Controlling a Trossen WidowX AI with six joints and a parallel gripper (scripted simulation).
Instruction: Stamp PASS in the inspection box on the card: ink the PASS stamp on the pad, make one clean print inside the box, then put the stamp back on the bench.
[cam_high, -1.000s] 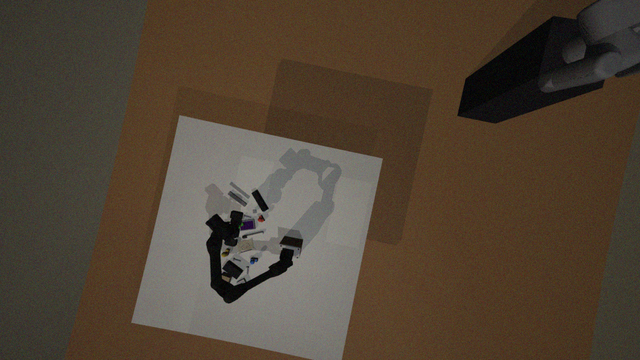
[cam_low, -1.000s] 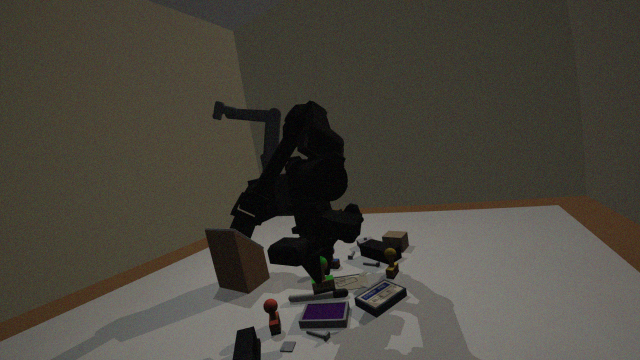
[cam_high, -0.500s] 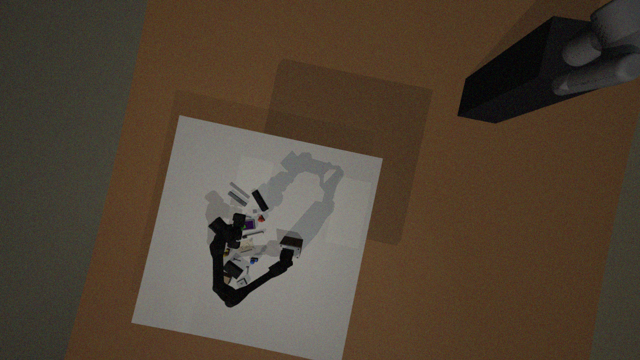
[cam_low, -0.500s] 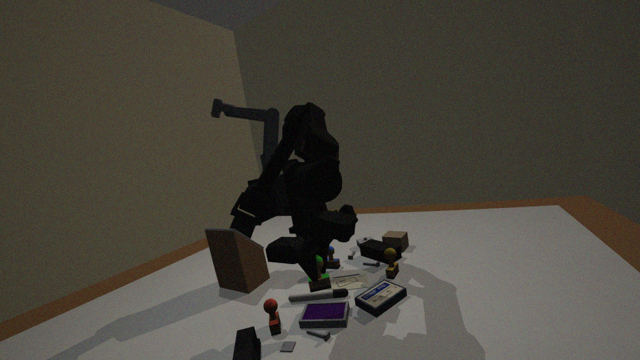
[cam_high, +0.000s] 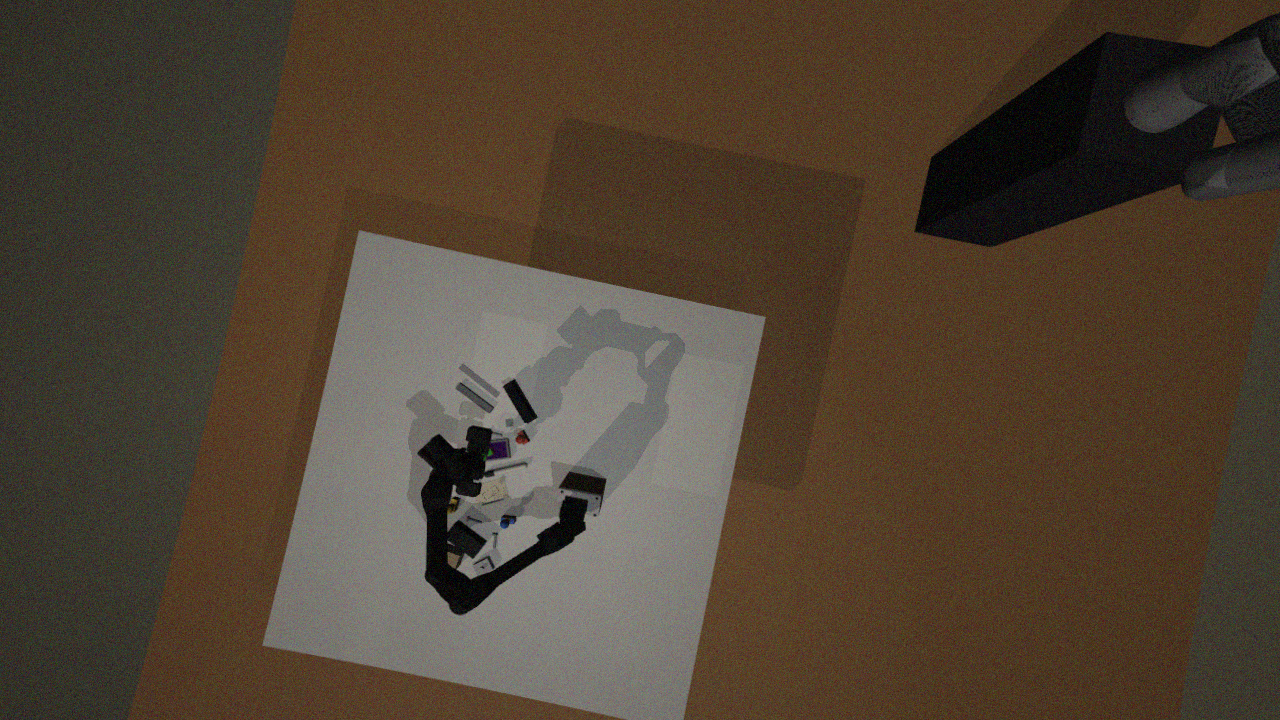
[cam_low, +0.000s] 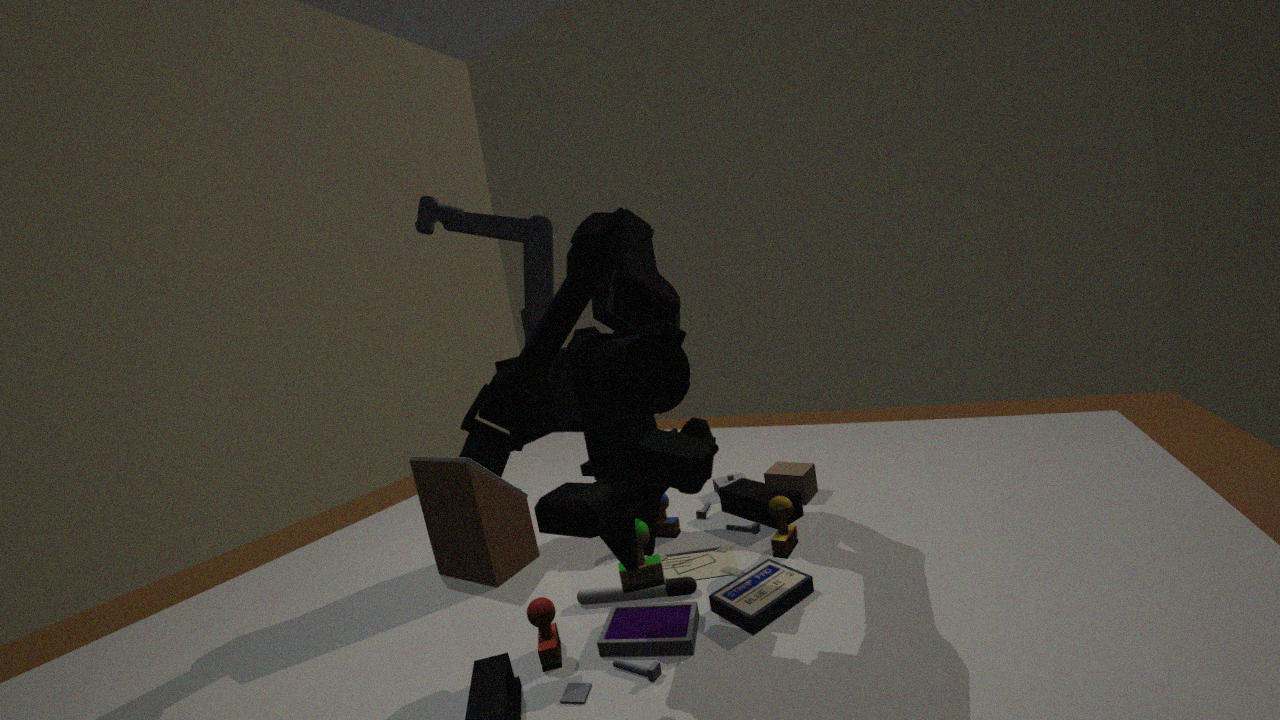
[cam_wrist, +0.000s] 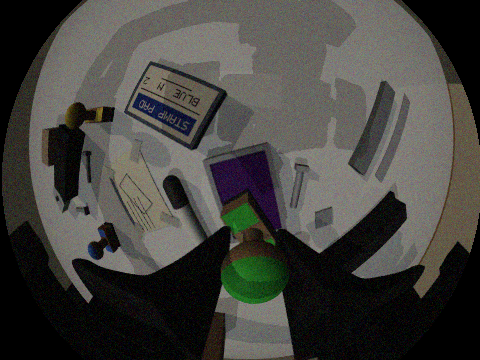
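The purple ink pad is 10 mm behind my gripper tip and 80 mm below it. The rest, counted from my gripper tip: dark marker 40 mm behind, 60 mm to the left, 70 mm below; green-knobbed PASS stamp right at my gripper tip; red stamp 80 mm behind, 60 mm to the right, 60 mm below.
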